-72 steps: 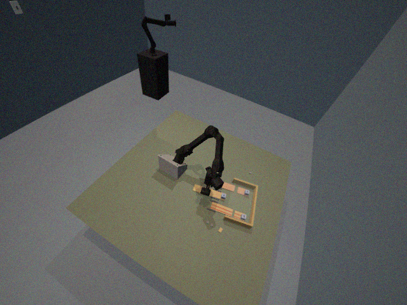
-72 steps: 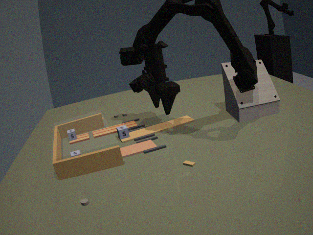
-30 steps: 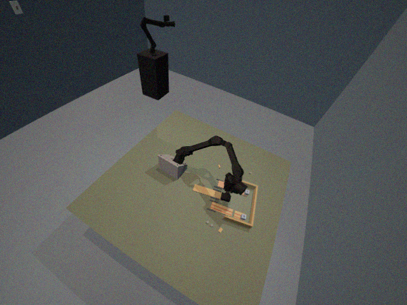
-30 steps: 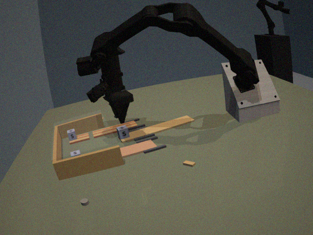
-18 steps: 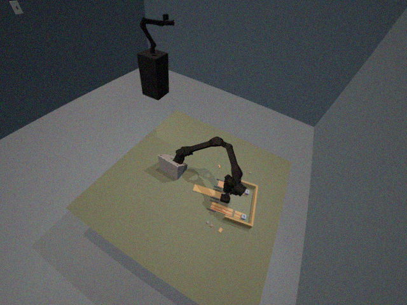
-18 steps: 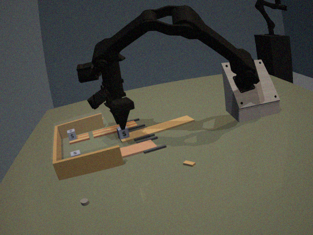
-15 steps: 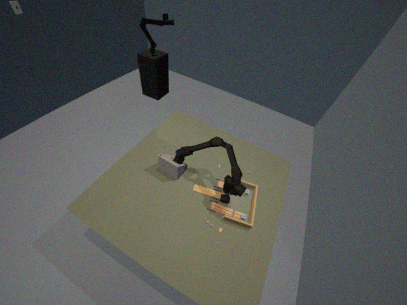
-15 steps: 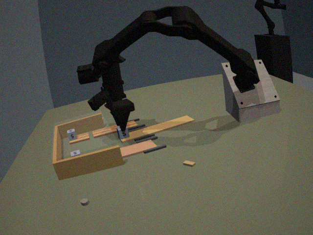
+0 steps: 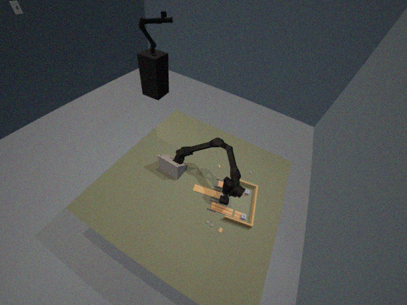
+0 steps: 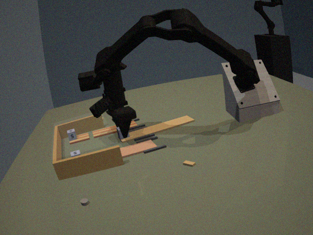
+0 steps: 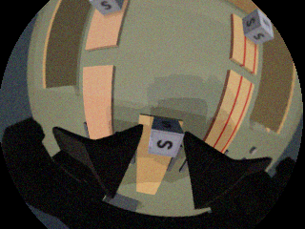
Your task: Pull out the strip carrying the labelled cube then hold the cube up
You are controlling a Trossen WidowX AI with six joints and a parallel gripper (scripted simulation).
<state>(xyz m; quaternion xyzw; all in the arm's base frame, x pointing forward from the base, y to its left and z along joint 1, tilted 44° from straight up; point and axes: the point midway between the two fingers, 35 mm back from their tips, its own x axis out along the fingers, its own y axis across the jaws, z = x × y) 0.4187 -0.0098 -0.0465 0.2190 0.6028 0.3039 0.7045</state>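
My gripper tip is 110 mm past the tan strip, 10 mm to the left of it and 10 mm above it. Also, from my gripper tip: pink strip: 100 mm to the left, 10 mm below, 10 mm behind; then small orange block: 250 mm to the left, 130 mm behind, 10 mm below.
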